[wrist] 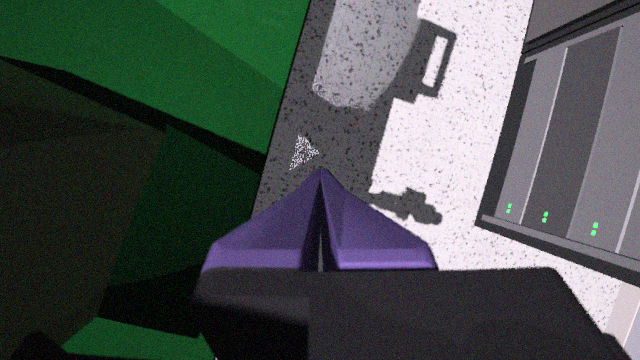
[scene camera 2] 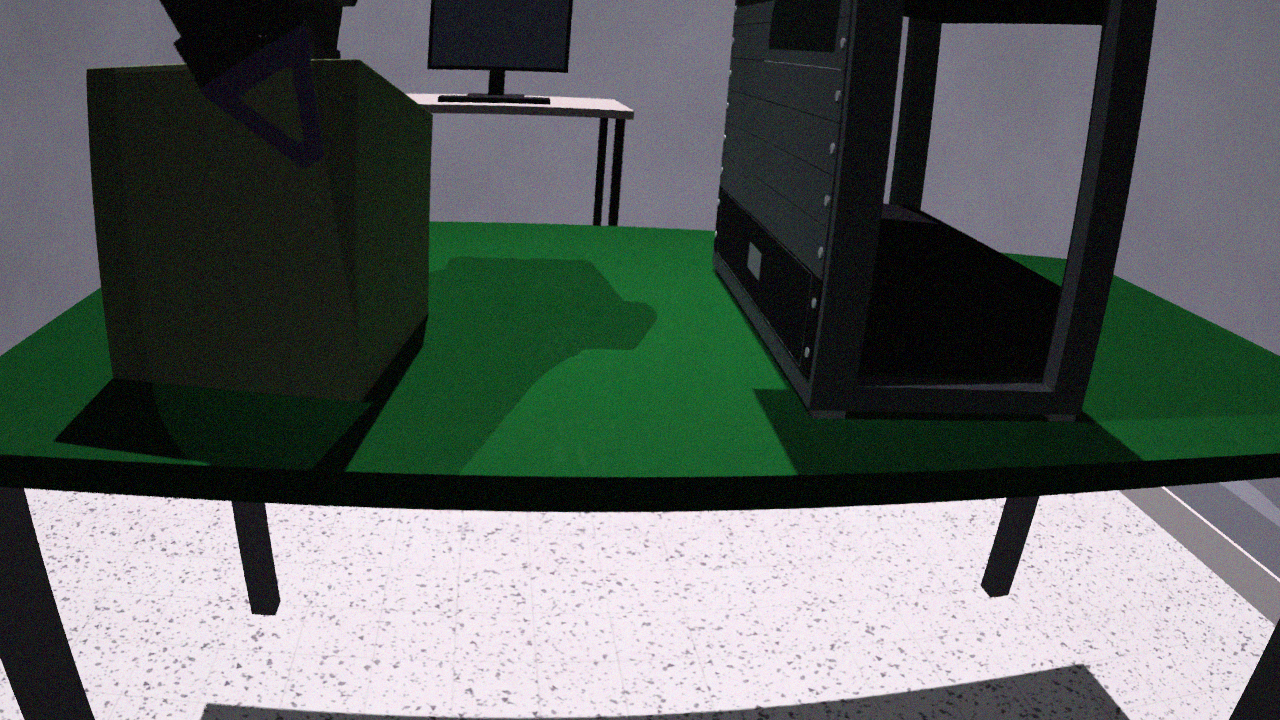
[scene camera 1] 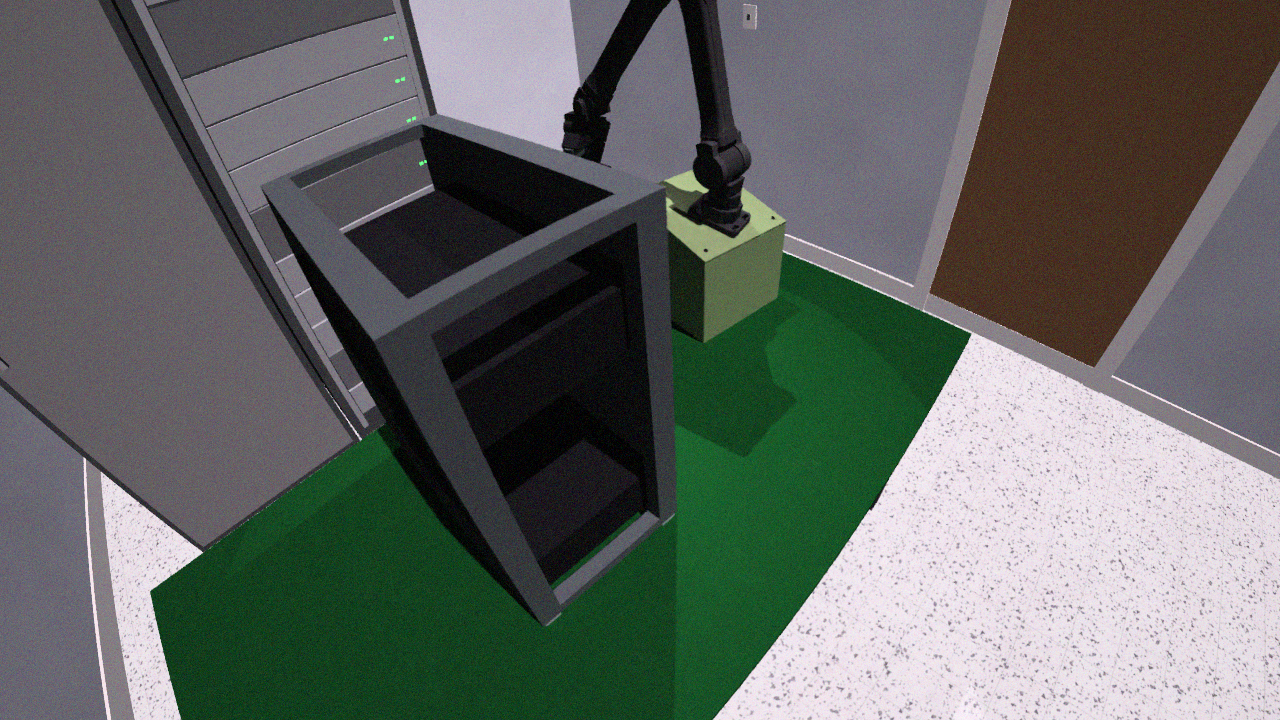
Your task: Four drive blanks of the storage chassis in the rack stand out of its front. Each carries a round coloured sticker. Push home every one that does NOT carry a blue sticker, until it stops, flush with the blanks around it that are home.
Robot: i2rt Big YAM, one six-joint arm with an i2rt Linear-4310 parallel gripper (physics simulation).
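Where they show: gripper, fingertip midpoint: [wrist: 320, 180] [scene camera 2: 314, 162]; arm's base, link origin: [scene camera 2: 295, 98] [scene camera 1: 718, 217].
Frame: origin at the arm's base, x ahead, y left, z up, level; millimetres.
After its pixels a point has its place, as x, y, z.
The dark rack [scene camera 1: 528, 259] {698, 189, 340} [scene camera 2: 872, 89] {462, -277, 44} shows its open back in scene camera 1. In scene camera 2 its front shows at a steep angle, with grey panels [scene camera 2: 778, 134] {482, -73, -19} above a black unit [scene camera 2: 769, 286] {476, -101, -174} bearing a light label. I cannot tell the storage chassis for certain. The standing-out drive blanks and their stickers cannot be made out in any view. My gripper [wrist: 320, 180] {48, -364, -16} [scene camera 2: 310, 161] {48, -364, -16} is shut and empty, its purple fingertips together. In scene camera 2 it hangs beside the pale block, well apart from the rack; in scene camera 1 the fingers are hidden.
The arm stands on a light green block [scene camera 1: 742, 291] {28, 80, -155} [scene camera 2: 223, 223] {-47, -159, -92} on the green table top [scene camera 1: 742, 555] {558, 355, -241} [scene camera 2: 671, 429] {317, -276, -241}, across from the rack's front. Large grey cabinets [scene camera 1: 304, 89] [wrist: 590, 125] with green lights stand beyond the table. A desk [scene camera 2: 537, 107] with a monitor [scene camera 2: 498, 35] stands behind.
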